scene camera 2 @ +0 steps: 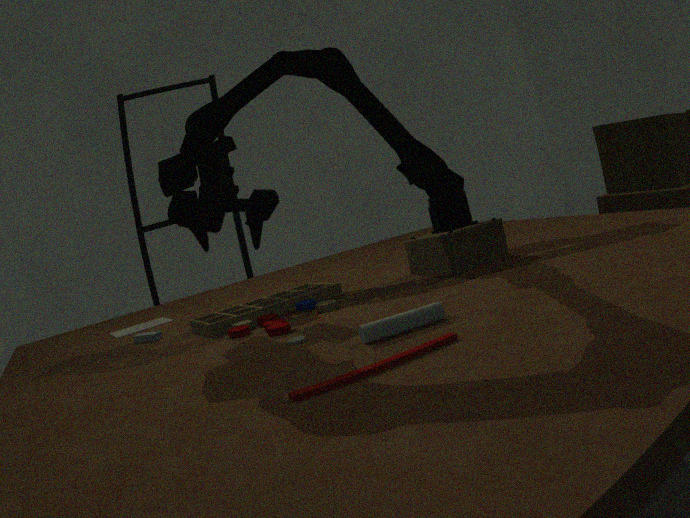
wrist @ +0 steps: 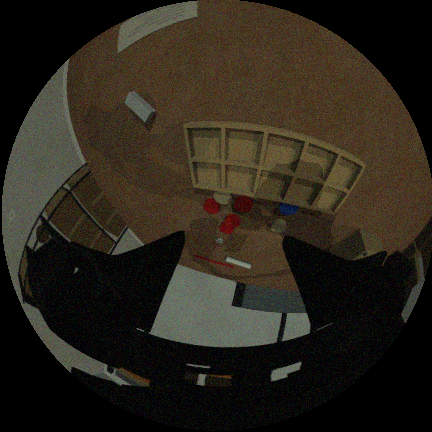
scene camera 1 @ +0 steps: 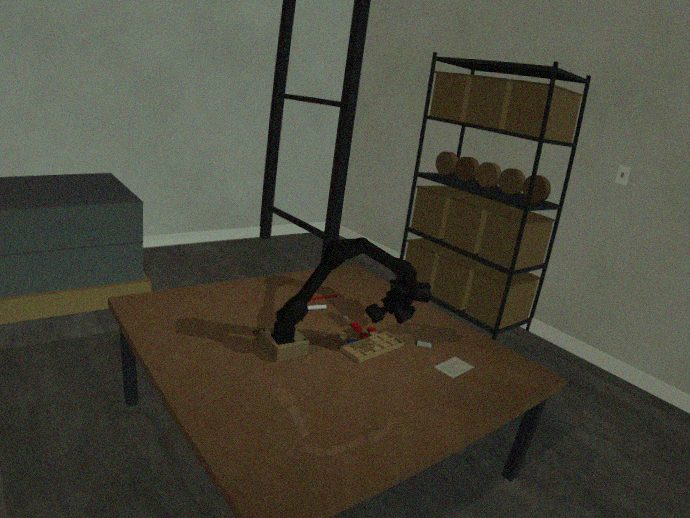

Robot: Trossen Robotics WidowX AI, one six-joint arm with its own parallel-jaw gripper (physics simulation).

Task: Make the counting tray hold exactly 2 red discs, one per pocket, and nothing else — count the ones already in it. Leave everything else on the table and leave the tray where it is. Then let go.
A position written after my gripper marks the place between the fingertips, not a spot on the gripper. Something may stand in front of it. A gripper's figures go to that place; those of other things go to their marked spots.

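I see a wooden counting tray [scene camera 2: 221, 321] at 0.88 m from the lens, whereas my own gripper [scene camera 2: 232, 249] is 0.92 m from the lens.
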